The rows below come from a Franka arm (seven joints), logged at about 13 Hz.
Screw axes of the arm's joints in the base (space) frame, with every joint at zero. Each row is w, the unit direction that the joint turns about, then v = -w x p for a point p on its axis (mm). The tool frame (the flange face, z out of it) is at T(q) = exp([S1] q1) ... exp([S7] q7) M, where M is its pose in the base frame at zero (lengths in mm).
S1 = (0, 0, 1, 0, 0, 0)
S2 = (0, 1, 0, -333, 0, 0)
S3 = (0, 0, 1, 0, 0, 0)
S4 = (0, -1, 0, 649, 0, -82.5)
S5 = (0, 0, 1, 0, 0, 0)
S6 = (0, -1, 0, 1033, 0, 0)
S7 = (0, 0, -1, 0, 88, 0)
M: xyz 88 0 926 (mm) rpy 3.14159 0 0 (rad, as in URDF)
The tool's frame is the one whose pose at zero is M.
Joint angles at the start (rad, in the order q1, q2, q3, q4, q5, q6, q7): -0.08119, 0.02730, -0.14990, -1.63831, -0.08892, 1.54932, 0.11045
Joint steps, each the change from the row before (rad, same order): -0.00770, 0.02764, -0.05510, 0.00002, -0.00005, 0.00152, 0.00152; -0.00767, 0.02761, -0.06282, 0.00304, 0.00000, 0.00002, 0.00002; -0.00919, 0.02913, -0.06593, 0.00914, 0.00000, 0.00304, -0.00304; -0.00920, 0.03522, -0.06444, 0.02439, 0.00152, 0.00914, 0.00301; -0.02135, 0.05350, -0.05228, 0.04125, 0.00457, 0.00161, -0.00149; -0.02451, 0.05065, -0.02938, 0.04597, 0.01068, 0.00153, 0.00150
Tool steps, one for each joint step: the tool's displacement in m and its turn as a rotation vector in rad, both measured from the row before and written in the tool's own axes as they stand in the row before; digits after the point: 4 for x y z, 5 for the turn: 0.0102, 0.0312, 0.0172, -0.00259, -0.03112, 0.06180; 0.0102, 0.0352, 0.0161, -0.00330, -0.02992, 0.06833; 0.0111, 0.0374, 0.0137, -0.00439, -0.02219, 0.07043; 0.0134, 0.0357, 0.0087, -0.00656, -0.00560, 0.07599; 0.0177, 0.0327, 0.0107, -0.01427, -0.01215, 0.07104; 0.0165, 0.0212, 0.0067, -0.00905, -0.00333, 0.05389
